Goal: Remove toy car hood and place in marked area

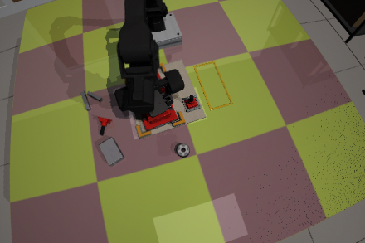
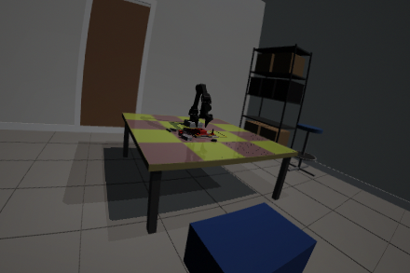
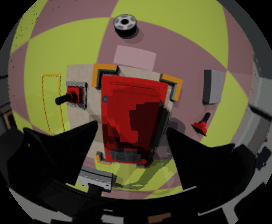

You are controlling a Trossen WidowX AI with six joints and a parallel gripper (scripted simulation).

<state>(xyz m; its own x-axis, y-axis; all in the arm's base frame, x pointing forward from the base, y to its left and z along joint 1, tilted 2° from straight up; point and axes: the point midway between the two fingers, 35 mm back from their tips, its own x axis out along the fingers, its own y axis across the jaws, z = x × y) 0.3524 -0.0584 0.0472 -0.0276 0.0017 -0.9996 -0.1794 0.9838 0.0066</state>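
Now: gripper tip 3 cm above the hood.
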